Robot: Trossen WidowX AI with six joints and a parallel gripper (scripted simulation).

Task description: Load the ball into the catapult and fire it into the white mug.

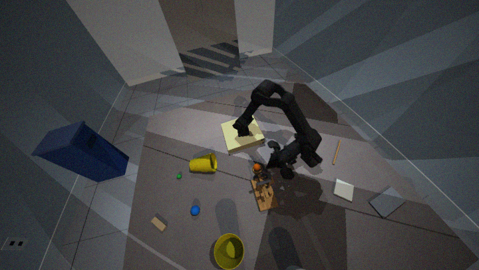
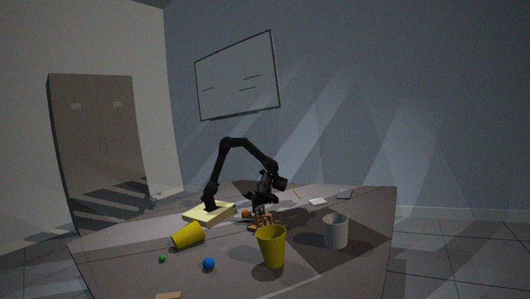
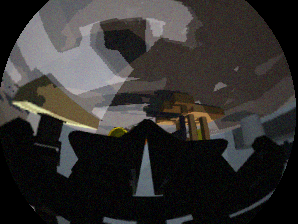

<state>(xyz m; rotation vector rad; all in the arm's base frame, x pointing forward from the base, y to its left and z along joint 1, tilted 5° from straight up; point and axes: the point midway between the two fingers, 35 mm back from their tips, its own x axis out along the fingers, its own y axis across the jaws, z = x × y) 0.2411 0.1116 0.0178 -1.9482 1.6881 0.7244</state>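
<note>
Now: gripper tip 50 mm to the left of the orange ball and 20 mm below it. Also, from my gripper tip: white pad 140 mm ahead, 330 mm to the left, 40 mm below; blue ball 150 mm ahead, 340 mm to the right, 20 mm below; wooden catapult 60 mm ahead, 20 mm to the right, 10 mm above.
</note>
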